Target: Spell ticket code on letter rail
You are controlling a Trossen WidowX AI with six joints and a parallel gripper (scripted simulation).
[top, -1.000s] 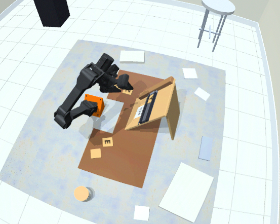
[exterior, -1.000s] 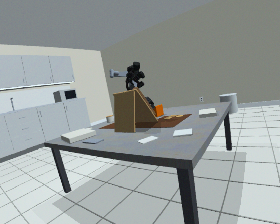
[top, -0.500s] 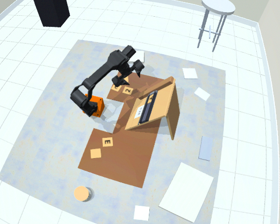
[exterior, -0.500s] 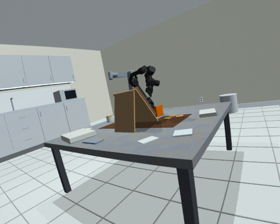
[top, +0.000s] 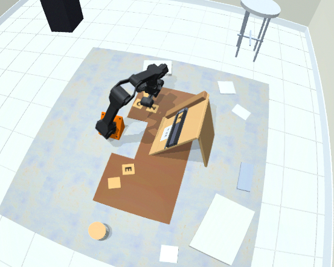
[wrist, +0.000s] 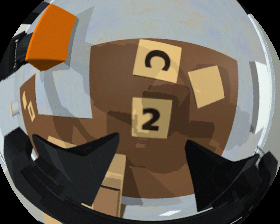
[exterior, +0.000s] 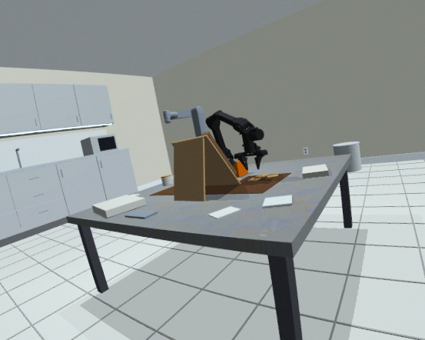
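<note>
Now: the white ticket 190 mm to the right of my gripper tip, 120 mm ahead of it and 30 mm above it. Also, from my gripper tip: grey card: 560 mm ahead, 300 mm to the right, 60 mm below; white box: 590 mm to the right, 480 mm ahead, 40 mm below; brown mat: 220 mm to the right, 60 mm below, 20 mm ahead.
</note>
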